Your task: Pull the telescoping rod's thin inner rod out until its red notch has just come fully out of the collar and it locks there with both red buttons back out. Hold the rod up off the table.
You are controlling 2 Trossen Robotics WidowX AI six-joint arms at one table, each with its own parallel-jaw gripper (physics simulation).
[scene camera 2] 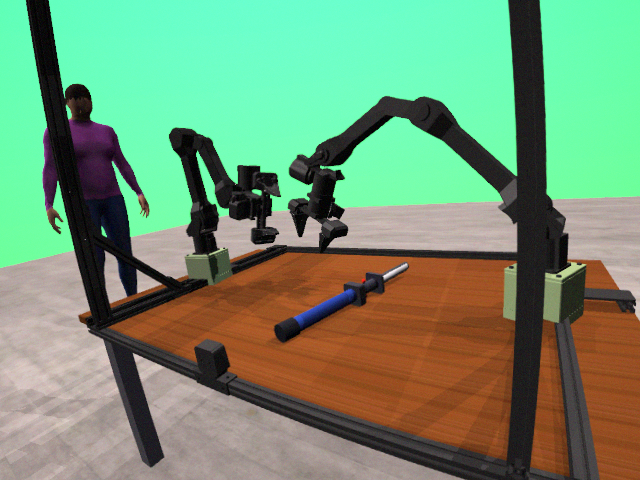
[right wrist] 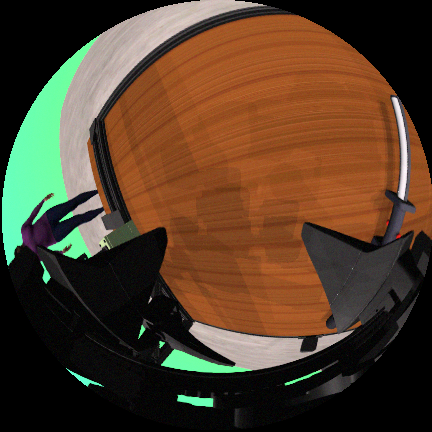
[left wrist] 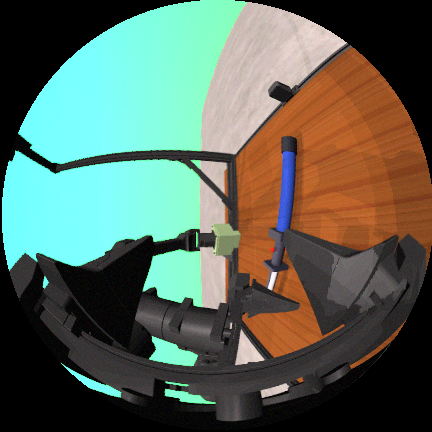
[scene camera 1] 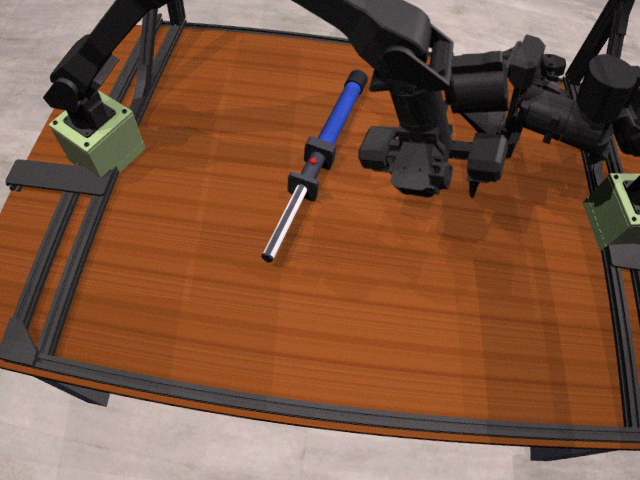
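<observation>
The telescoping rod lies on the table. Its blue tube [scene camera 1: 339, 113] [scene camera 2: 326, 310] [left wrist: 287, 185] has a black end cap. The dark collar [scene camera 1: 309, 172] [left wrist: 278, 256] has two square flanges; a red button [scene camera 1: 312, 160] shows on it, and red shows on both its sides in the right wrist view. The silver inner rod [scene camera 1: 284, 224] [scene camera 2: 395, 272] [right wrist: 404, 155] sticks out; no red notch is visible on it. My right gripper [scene camera 2: 312, 242] [right wrist: 236, 232] is open and empty, above the table beside the rod. My left gripper [scene camera 2: 271, 214] is open and empty, higher up, beyond the right one.
The two grippers hang close together, and the right arm partly hides the left gripper in scene camera 1. A black frame rail [scene camera 1: 310, 408] runs along the table edge. Upright posts [scene camera 2: 526, 155] stand at the sides. A small black block [scene camera 2: 210, 357] sits on the edge rail. A person [scene camera 2: 95, 160] stands behind.
</observation>
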